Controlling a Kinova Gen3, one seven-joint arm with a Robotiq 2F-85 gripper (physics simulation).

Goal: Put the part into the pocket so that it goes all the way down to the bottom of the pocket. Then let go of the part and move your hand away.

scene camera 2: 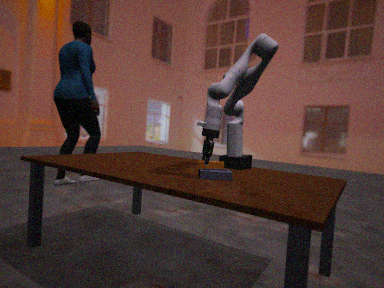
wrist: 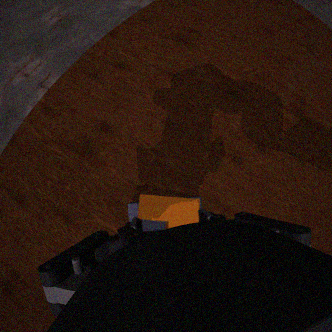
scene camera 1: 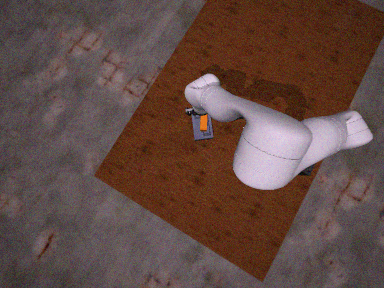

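Seen in the pictures: gripper, fingertip midpoint: (scene camera 2: 204, 164) (wrist: 169, 221); arm's base, link origin: (scene camera 2: 234, 155).
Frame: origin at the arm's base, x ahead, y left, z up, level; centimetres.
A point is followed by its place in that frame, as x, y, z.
Observation:
The part is an orange block (scene camera 1: 203, 122) {41.8, 13.1, 0.1} (scene camera 2: 211, 164) {44.0, 12.1, -1.1} (wrist: 168, 210) {46.2, 8.6, 0.0}. It sits in the grey-blue pocket block (scene camera 1: 202, 132) {40.0, 16.5, -3.5} (scene camera 2: 215, 174) {46.0, 15.8, -4.9} (wrist: 132, 209) {49.3, 11.2, -3.6} on the wooden table (scene camera 1: 192, 173) {33.2, 35.0, -7.2} (scene camera 2: 124, 167) {58.3, -29.2, -7.2}, and its top still stands above the pocket's rim. My gripper (scene camera 2: 207, 158) {45.3, 9.5, -1.2} points straight down and is shut on one end of the orange part. In the overhead view the arm's wrist hides the fingers. In the wrist view the gripper's dark body covers most of the part and the pocket.
The arm's black base (scene camera 2: 235, 161) {6.2, 4.2, -2.7} stands on the table just behind the pocket block. A person in a blue top (scene camera 2: 75, 92) walks beyond the table's far left end. The table's edges drop to a grey floor (scene camera 1: 46, 155).

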